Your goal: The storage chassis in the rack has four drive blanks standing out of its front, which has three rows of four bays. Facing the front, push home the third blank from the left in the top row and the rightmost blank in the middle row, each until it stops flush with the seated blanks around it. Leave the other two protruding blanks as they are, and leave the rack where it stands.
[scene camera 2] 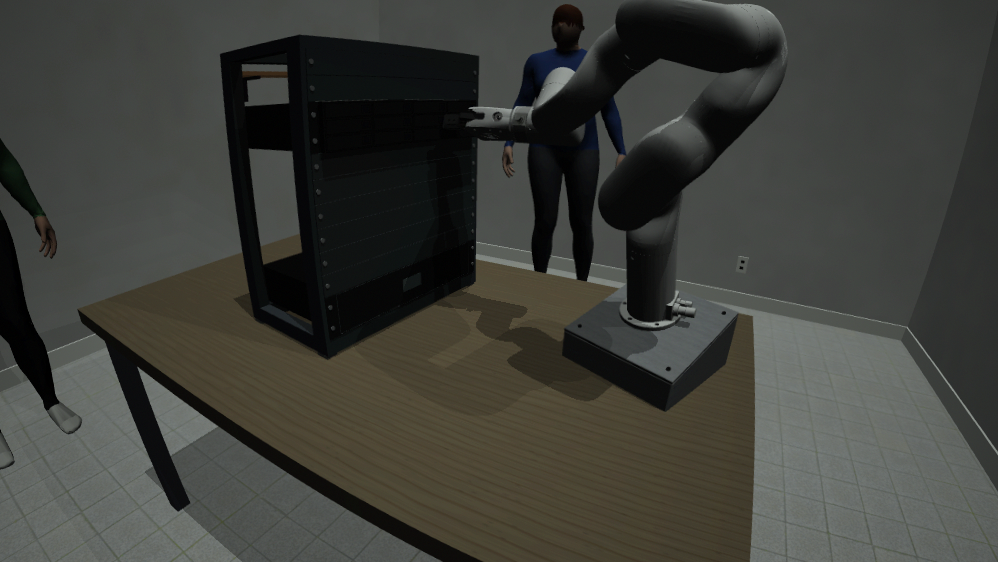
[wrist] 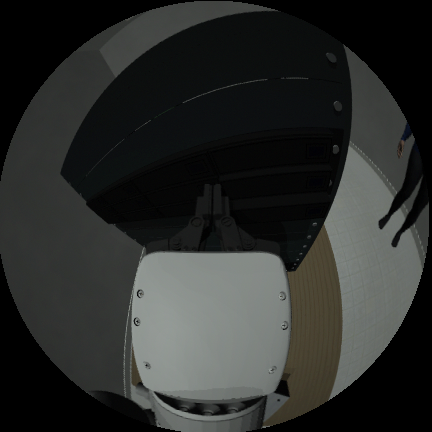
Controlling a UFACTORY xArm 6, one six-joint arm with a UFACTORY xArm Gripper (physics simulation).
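Pixels of known places: gripper, fingertip midpoint: (scene camera 2: 445,122) (wrist: 212,193); arm's base at its link origin: (scene camera 2: 650,312).
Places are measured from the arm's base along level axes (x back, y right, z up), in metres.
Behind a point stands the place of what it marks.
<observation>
The rack (scene camera 2: 317,209) @(y -0.389, x -0.497, z 0.205 m) (wrist: 240,55) @(y 0.008, x -0.504, z 0.458 m) stands upright on the table. Its black chassis (scene camera 2: 356,125) @(y -0.301, x -0.484, z 0.346 m) is near the top. In the wrist view, the third top-row blank (wrist: 192,167) @(y -0.062, x -0.487, z 0.376 m) lies left of the rightmost column. The rightmost middle-row blank (wrist: 290,184) @(y 0.026, x -0.482, z 0.345 m) shows between the top and bottom blanks of that column. No blank there juts past the rack's right edge; small differences in depth are too dark to judge. My gripper (scene camera 2: 450,120) @(y -0.053, x -0.484, z 0.342 m) (wrist: 212,193) @(y -0.053, x -0.484, z 0.342 m) is shut and empty, its fingertips close to the chassis front near the rightmost column. Whether they touch is unclear.
The wooden table (scene camera 2: 558,474) @(y -0.404, x 0.009, z -0.096 m) (wrist: 315,320) @(y 0.190, x -0.315, z -0.096 m) carries the rack and the arm's base plinth (scene camera 2: 614,363) @(y -0.140, x -0.017, z -0.054 m). Dark panels (scene camera 2: 377,209) @(y -0.245, x -0.499, z 0.177 m) fill the rack front below the chassis. A person in blue (scene camera 2: 544,69) stands behind, and part of another person (scene camera 2: 20,181) shows at the left.
</observation>
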